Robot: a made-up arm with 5 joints.
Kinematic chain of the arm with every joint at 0, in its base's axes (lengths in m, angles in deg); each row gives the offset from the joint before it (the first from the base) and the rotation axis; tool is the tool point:
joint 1: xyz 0 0 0.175 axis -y
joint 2: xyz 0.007 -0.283 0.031 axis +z
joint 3: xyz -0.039 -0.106 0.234 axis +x
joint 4: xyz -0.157 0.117 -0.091 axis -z
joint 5: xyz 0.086 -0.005 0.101 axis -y
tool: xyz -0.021 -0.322 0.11
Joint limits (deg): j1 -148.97..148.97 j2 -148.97..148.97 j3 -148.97..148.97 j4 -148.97..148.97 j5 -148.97..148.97
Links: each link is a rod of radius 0.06 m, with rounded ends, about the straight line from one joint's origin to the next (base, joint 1, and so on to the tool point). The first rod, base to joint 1, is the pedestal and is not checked.
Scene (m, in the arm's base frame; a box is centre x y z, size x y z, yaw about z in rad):
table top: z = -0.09
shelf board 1: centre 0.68 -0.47 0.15 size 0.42 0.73 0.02 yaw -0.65
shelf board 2: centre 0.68 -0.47 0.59 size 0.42 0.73 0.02 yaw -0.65
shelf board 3: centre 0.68 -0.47 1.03 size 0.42 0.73 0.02 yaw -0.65
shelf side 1: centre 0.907 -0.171 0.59 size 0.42 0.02 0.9 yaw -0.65
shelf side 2: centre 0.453 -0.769 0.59 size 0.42 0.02 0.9 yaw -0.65
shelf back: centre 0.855 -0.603 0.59 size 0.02 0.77 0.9 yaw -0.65
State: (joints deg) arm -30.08 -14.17 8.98 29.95 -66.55
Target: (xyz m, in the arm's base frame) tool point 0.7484 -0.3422 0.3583
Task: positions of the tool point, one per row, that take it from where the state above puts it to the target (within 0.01 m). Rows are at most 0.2 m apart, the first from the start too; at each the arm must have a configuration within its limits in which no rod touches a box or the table.
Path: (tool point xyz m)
1: -0.1443 -0.6158 0.4202
2: -0.1465 -0.5847 0.2854
3: -0.1336 -0.5229 0.1936
4: 0.0204 -0.5900 0.2457
5: 0.1973 -0.5682 0.2906
6: 0.3489 -0.4602 0.3213
7: 0.4366 -0.2938 0.3409
8: 0.4434 -0.1103 0.3583
9: 0.5457 -0.2371 0.2798
10: 0.6171 -0.3523 0.2696
11: 0.6844 -0.3972 0.3125
12: 0.7484 -0.3422 0.3583

